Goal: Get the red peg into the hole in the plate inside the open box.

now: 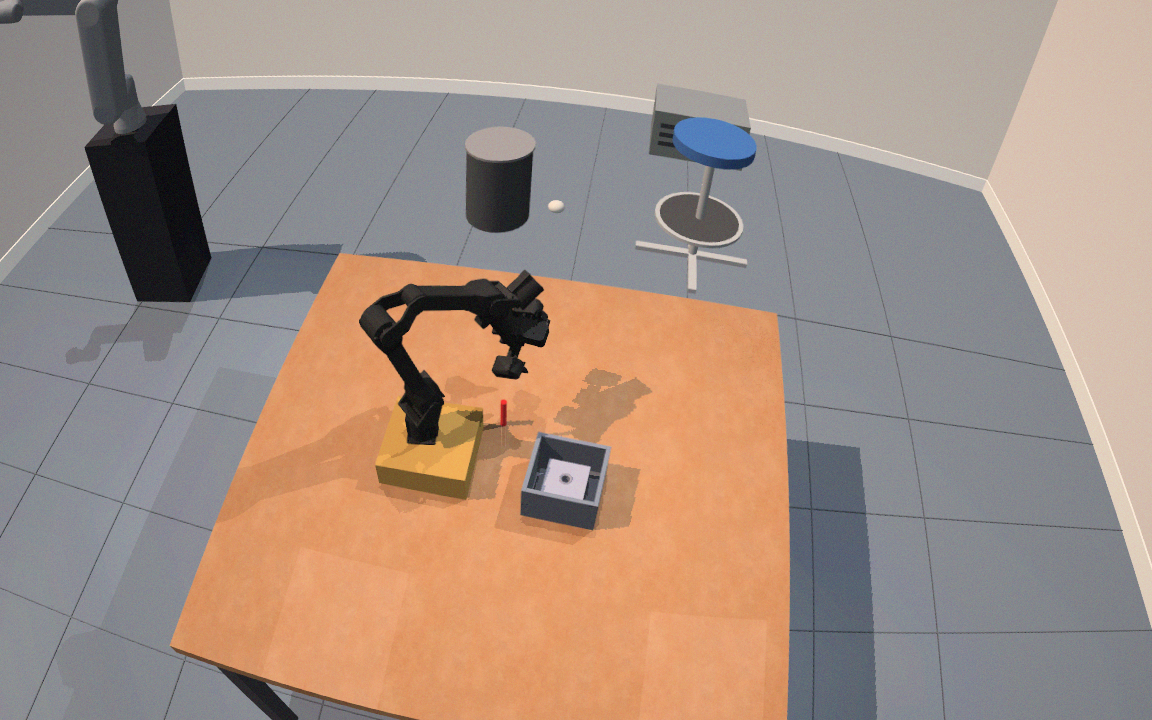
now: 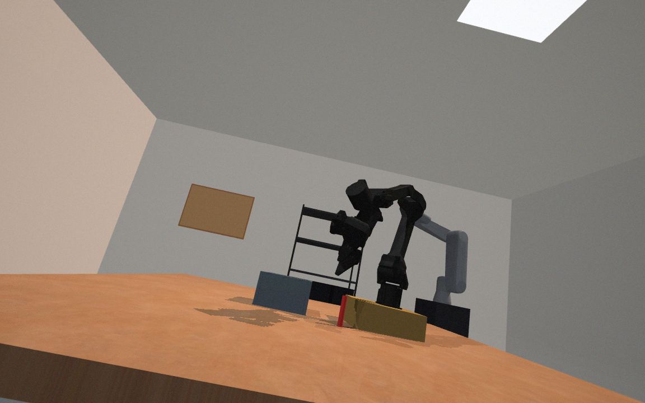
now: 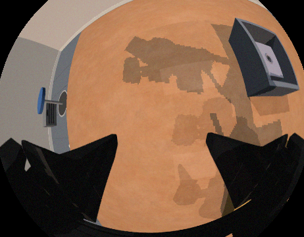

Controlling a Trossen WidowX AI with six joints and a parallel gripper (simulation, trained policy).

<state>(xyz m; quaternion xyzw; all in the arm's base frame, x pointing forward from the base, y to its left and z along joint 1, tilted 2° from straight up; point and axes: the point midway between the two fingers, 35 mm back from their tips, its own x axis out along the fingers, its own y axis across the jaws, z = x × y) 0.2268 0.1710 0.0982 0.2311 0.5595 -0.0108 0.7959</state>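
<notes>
Right now my gripper tip is 60 mm past the red peg, 90 mm to the left of it and 100 mm above it. Also, from my gripper tip: grey box (80 mm ahead, 270 mm to the right, 120 mm below); plate (80 mm ahead, 270 mm to the right, 100 mm below).
</notes>
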